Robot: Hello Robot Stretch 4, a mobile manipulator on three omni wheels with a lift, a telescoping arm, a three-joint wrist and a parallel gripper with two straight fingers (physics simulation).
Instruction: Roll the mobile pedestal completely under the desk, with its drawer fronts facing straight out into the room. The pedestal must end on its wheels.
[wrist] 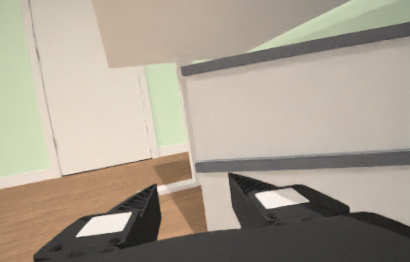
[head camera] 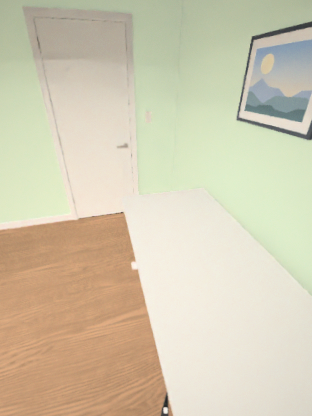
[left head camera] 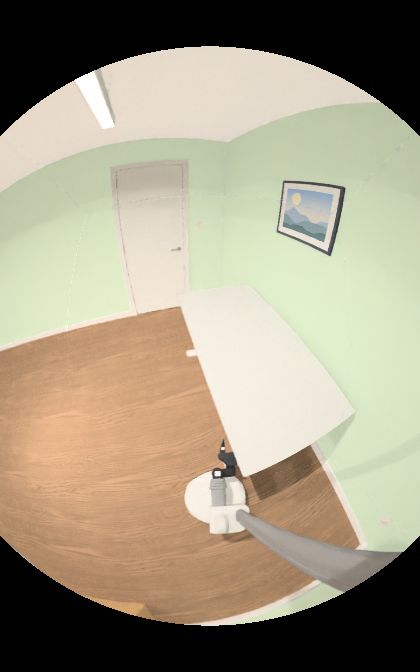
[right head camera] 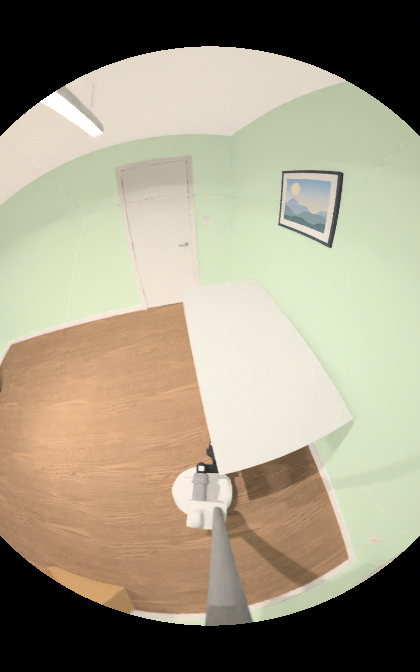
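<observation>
The pedestal point(wrist: 300, 107) fills the right of the wrist view, a pale upright face crossed by dark grey strips, one along its top and one lower down. Its wheels are out of view, and it does not show in the head views, where the desk top can hide it. The white desk point(head camera: 200, 280) point(left head camera: 265, 370) point(right head camera: 265, 370) stands along the right wall; its underside point(wrist: 190, 30) shows above and behind the pedestal's top strip. My gripper point(wrist: 194, 195) is open and empty, low at the desk's front edge, its right finger in front of the pedestal face. Whether it touches is unclear.
A white stub point(head camera: 134, 265) point(left head camera: 191, 353) juts out past the desk's front edge near its far end. The door point(head camera: 85, 115) point(wrist: 95, 95) is beyond the desk. My base point(left head camera: 197, 497) point(right head camera: 185, 492) is by the near desk corner. A tan box point(left head camera: 120, 607) point(right head camera: 90, 590) lies behind me.
</observation>
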